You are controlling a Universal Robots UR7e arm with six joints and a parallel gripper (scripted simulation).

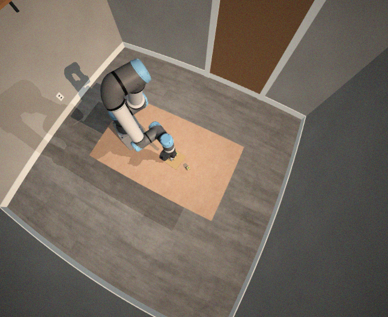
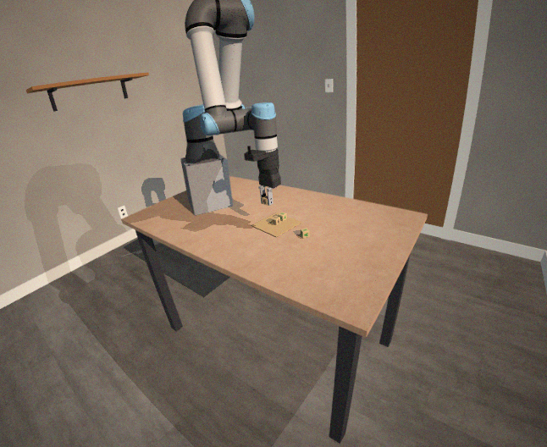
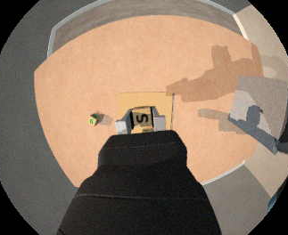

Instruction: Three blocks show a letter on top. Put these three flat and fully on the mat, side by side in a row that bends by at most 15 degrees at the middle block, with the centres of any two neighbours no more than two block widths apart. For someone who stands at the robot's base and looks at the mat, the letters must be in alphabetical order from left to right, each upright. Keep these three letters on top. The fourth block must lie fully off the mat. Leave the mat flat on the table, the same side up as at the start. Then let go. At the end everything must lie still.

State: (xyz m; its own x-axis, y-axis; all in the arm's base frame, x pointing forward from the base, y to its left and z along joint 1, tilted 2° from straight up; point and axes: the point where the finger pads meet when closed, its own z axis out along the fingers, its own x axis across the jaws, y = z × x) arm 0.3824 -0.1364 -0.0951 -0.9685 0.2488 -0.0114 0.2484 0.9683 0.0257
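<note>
The tan mat is 1 cm ahead of my hand, 4 cm to the left of it and 12 cm below it.
</note>
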